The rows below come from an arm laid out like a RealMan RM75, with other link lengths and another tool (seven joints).
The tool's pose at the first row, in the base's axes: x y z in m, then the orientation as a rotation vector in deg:
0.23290, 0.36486, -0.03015, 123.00, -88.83, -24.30
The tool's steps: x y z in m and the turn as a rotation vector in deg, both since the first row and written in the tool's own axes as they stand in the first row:
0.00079, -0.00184, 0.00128, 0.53, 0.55, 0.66
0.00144, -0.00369, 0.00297, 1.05, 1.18, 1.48
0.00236, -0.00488, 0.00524, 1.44, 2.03, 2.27
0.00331, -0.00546, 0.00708, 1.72, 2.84, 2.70
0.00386, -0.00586, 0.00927, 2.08, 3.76, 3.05
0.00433, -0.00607, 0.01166, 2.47, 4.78, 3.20
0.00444, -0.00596, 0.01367, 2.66, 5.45, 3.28
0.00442, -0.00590, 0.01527, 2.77, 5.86, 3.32
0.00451, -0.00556, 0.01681, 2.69, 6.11, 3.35
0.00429, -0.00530, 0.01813, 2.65, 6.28, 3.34
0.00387, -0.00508, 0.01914, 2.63, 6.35, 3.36
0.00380, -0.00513, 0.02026, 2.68, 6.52, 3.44
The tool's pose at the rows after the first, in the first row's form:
0.23400, 0.36436, -0.03220, 122.77, -89.48, -23.09
0.23486, 0.36392, -0.03460, 122.37, -90.23, -21.74
0.23499, 0.36295, -0.03714, 121.87, -90.75, -20.25
0.23485, 0.36187, -0.03899, 121.60, -90.87, -19.00
0.23426, 0.36105, -0.04105, 121.43, -90.88, -17.60
0.23339, 0.36023, -0.04318, 121.45, -90.65, -16.13
0.23234, 0.35973, -0.04483, 121.42, -90.44, -15.22
0.23149, 0.35944, -0.04616, 121.40, -90.30, -14.67
0.23048, 0.35899, -0.04728, 121.28, -90.15, -14.44
0.22954, 0.35889, -0.04827, 121.24, -90.02, -14.28
0.22873, 0.35904, -0.04902, 121.19, -89.99, -14.22
0.22819, 0.35892, -0.04999, 121.13, -89.99, -13.96

